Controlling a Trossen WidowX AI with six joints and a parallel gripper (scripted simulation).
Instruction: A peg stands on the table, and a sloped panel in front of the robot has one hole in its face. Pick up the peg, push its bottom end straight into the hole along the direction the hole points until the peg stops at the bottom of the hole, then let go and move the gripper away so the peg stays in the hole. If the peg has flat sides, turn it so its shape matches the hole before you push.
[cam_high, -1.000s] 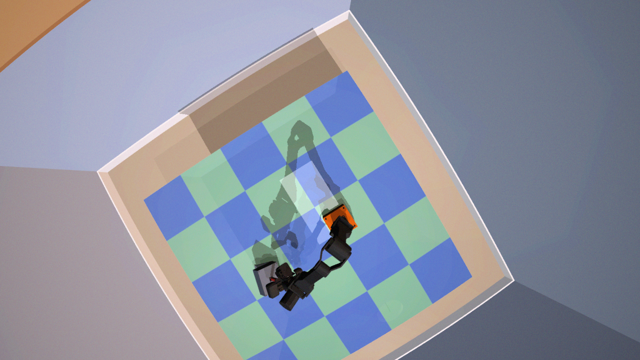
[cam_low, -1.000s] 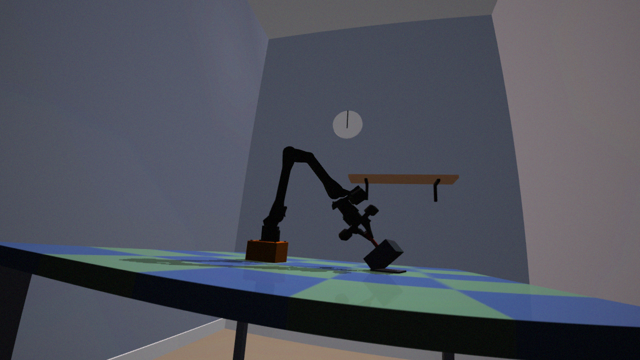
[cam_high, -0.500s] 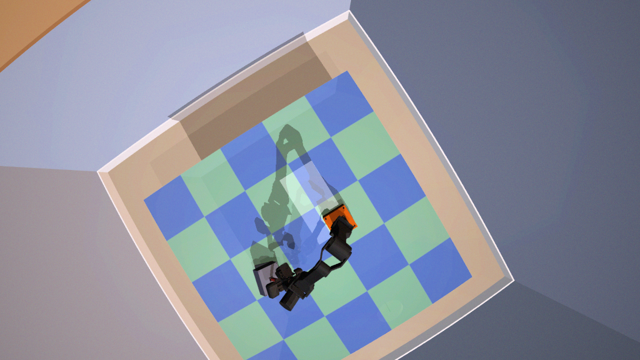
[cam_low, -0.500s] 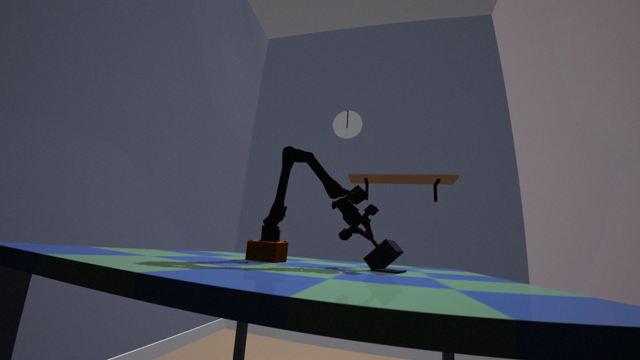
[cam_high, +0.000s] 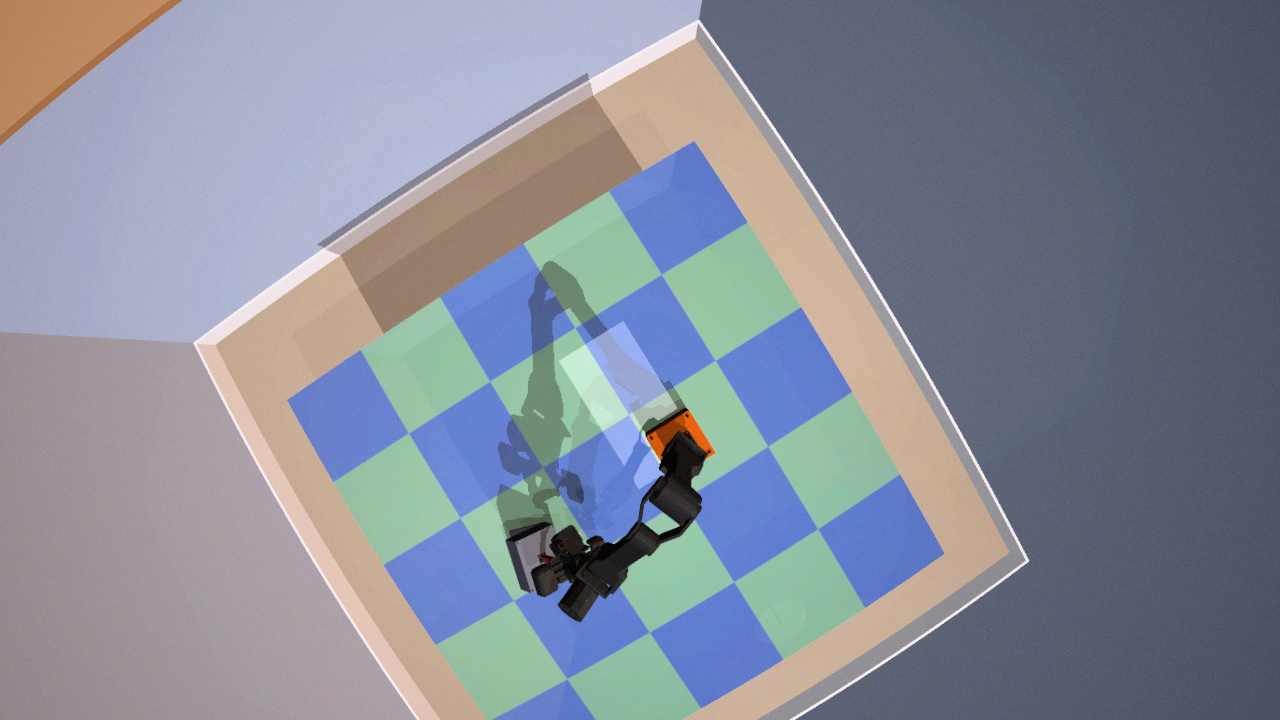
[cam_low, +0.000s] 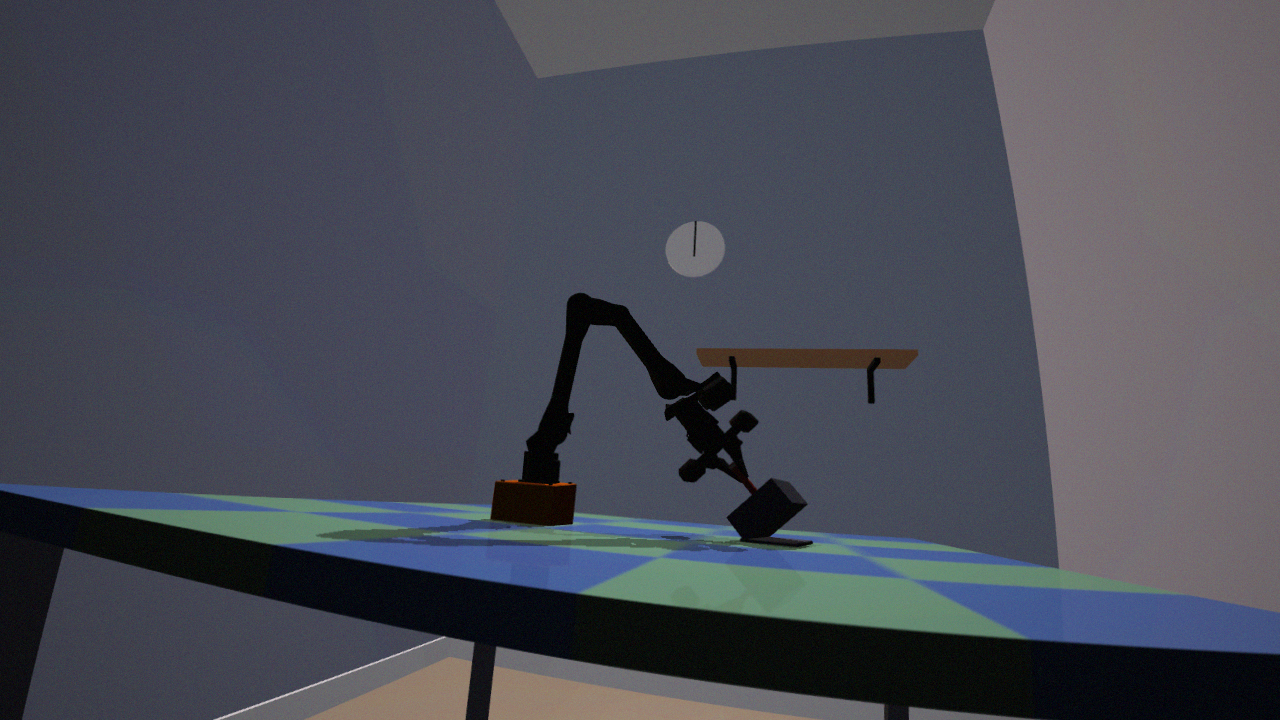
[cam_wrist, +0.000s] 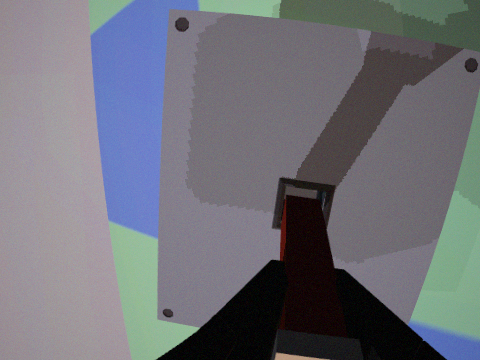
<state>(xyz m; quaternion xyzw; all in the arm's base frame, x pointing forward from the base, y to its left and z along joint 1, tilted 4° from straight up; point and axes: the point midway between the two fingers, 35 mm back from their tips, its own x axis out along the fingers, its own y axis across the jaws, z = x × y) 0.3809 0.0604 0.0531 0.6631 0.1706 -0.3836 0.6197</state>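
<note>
The grey sloped panel is 6 cm below my gripper tip, 5 cm ahead of it and 2 cm to the right of it. Also, from my gripper tip: red square peg (1 cm behind, 1 cm above); flat plate (11 cm below, 6 cm ahead, 2 cm to the right).
</note>
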